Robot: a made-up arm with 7 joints. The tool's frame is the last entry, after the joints.
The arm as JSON. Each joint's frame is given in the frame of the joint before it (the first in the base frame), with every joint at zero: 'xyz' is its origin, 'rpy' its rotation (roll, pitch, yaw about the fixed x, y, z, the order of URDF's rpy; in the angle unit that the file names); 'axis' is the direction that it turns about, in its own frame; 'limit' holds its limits. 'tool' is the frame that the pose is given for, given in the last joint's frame.
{
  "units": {
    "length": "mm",
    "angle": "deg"
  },
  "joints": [
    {
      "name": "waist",
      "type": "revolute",
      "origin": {
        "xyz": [
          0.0,
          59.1,
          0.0
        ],
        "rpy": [
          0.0,
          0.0,
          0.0
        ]
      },
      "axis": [
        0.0,
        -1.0,
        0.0
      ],
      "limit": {
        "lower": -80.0,
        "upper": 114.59
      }
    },
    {
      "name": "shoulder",
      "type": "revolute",
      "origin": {
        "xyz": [
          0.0,
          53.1,
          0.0
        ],
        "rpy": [
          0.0,
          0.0,
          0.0
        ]
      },
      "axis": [
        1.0,
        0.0,
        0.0
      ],
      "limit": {
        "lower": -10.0,
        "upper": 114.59
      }
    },
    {
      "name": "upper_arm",
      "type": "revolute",
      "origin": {
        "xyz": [
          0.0,
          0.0,
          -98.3
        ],
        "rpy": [
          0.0,
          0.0,
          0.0
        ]
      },
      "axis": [
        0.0,
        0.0,
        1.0
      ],
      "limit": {
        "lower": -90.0,
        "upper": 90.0
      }
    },
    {
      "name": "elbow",
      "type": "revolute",
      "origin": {
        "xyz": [
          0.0,
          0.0,
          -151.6
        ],
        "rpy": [
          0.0,
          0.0,
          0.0
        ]
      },
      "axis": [
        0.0,
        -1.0,
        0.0
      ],
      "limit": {
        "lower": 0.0,
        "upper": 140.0
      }
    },
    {
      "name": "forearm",
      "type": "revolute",
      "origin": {
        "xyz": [
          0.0,
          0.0,
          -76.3
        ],
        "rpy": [
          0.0,
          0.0,
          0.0
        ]
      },
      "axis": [
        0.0,
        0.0,
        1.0
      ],
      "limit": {
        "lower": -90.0,
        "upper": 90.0
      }
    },
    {
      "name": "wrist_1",
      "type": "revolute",
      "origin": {
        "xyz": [
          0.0,
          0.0,
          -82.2
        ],
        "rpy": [
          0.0,
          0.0,
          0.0
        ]
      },
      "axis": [
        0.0,
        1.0,
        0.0
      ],
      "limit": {
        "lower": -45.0,
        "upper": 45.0
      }
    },
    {
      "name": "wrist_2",
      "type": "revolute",
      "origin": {
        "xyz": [
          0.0,
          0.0,
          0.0
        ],
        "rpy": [
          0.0,
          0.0,
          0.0
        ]
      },
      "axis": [
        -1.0,
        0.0,
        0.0
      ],
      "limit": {
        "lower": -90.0,
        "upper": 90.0
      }
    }
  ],
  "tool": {
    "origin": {
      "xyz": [
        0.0,
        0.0,
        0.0
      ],
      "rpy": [
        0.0,
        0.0,
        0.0
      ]
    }
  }
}
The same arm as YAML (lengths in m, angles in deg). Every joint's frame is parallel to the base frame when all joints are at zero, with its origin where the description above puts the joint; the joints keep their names.
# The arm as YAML. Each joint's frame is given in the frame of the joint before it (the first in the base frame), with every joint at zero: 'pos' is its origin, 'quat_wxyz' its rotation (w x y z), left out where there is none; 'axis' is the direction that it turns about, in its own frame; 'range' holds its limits. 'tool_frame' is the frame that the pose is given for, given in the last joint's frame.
length_unit: m
angle_unit: deg
joints:
  - joint: waist
    pos: [0.0, 0.0591, 0.0]
    axis: [0.0, -1.0, 0.0]
    range: [-80.0, 114.59]
  - joint: shoulder
    pos: [0.0, 0.0531, 0.0]
    axis: [1.0, 0.0, 0.0]
    range: [-10.0, 114.59]
  - joint: upper_arm
    pos: [0.0, 0.0, -0.0983]
    axis: [0.0, 0.0, 1.0]
    range: [-90.0, 90.0]
  - joint: elbow
    pos: [0.0, 0.0, -0.1516]
    axis: [0.0, -1.0, 0.0]
    range: [0.0, 140.0]
  - joint: forearm
    pos: [0.0, 0.0, -0.0763]
    axis: [0.0, 0.0, 1.0]
    range: [-90.0, 90.0]
  - joint: wrist_1
    pos: [0.0, 0.0, -0.0822]
    axis: [0.0, 1.0, 0.0]
    range: [-45.0, 45.0]
  - joint: wrist_2
    pos: [0.0, 0.0, 0.0]
    axis: [-1.0, 0.0, 0.0]
    range: [-90.0, 90.0]
tool_frame:
  pos: [0.0, 0.0, 0.0]

